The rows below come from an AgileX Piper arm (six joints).
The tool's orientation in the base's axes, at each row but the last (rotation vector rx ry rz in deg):
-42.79, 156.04, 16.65
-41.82, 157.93, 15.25
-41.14, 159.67, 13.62
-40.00, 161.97, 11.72
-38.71, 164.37, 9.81
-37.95, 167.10, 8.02
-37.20, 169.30, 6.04
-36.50, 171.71, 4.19
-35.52, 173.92, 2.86
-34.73, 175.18, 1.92
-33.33, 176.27, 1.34
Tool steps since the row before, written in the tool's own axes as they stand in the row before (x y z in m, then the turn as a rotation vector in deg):
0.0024, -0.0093, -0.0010, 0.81, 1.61, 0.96
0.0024, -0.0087, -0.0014, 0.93, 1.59, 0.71
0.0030, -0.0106, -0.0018, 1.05, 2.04, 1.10
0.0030, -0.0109, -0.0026, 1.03, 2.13, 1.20
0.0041, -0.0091, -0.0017, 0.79, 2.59, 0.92
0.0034, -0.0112, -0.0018, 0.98, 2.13, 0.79
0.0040, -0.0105, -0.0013, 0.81, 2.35, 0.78
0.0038, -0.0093, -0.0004, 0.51, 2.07, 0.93
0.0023, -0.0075, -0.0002, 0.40, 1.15, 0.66
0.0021, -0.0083, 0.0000, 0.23, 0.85, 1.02
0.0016, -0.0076, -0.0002, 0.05, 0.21, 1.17
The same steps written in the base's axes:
0.0027, -0.0092, -0.0009, -1.28, 1.24, -0.99
0.0021, -0.0089, -0.0003, -1.43, 1.11, -0.79
0.0023, -0.0109, -0.0001, -1.67, 1.53, -1.16
0.0021, -0.0114, 0.0009, -1.68, 1.64, -1.24
0.0002, -0.0101, 0.0002, -1.72, 2.11, -0.88
0.0016, -0.0117, 0.0006, -1.70, 1.60, -0.81
0.0007, -0.0113, 0.0003, -1.65, 1.87, -0.77
0.0003, -0.0100, -0.0002, -1.25, 1.74, -0.91
0.0008, -0.0078, -0.0001, -0.80, 0.93, -0.65
0.0012, -0.0085, -0.0002, -0.52, 0.72, -1.01
0.0013, -0.0077, 0.0001, -0.11, 0.20, -1.17

